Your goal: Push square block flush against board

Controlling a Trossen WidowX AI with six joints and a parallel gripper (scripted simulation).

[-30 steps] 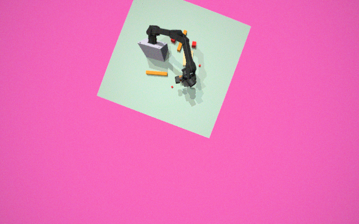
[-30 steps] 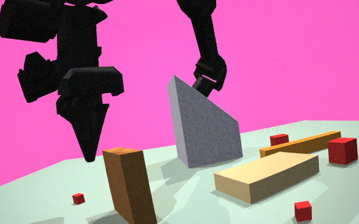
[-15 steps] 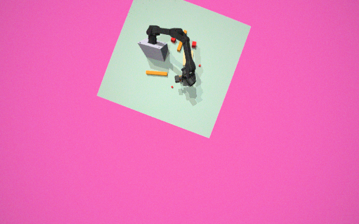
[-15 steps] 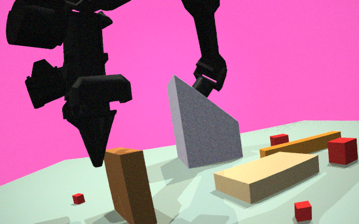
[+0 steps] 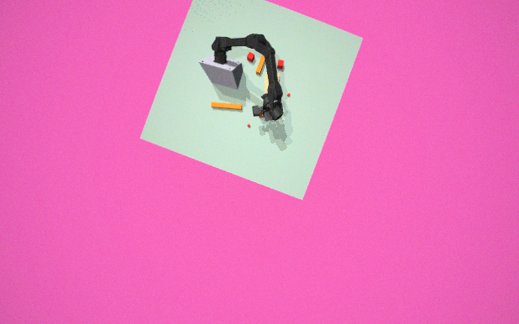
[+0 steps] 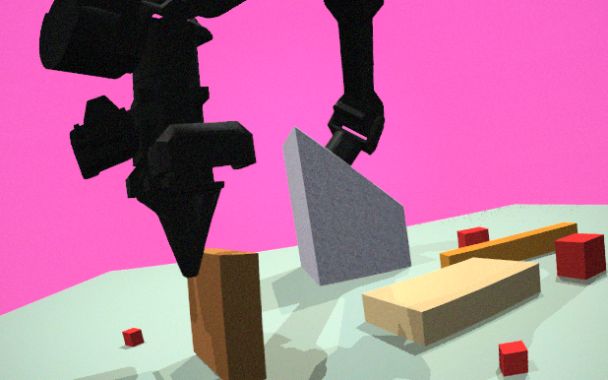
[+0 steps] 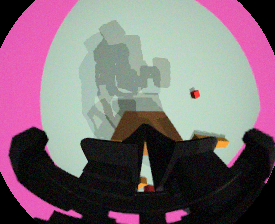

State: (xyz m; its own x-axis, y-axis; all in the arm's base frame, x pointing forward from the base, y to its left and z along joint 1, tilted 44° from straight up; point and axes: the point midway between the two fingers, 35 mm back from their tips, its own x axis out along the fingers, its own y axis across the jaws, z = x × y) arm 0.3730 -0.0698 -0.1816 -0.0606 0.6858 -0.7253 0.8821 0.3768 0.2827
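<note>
Right now the square block is 1 cm behind my gripper tip, 2 cm to the left of it and 3 cm below it. Also, from my gripper tip: board 4 cm behind, 23 cm to the left, 7 cm below.
</note>
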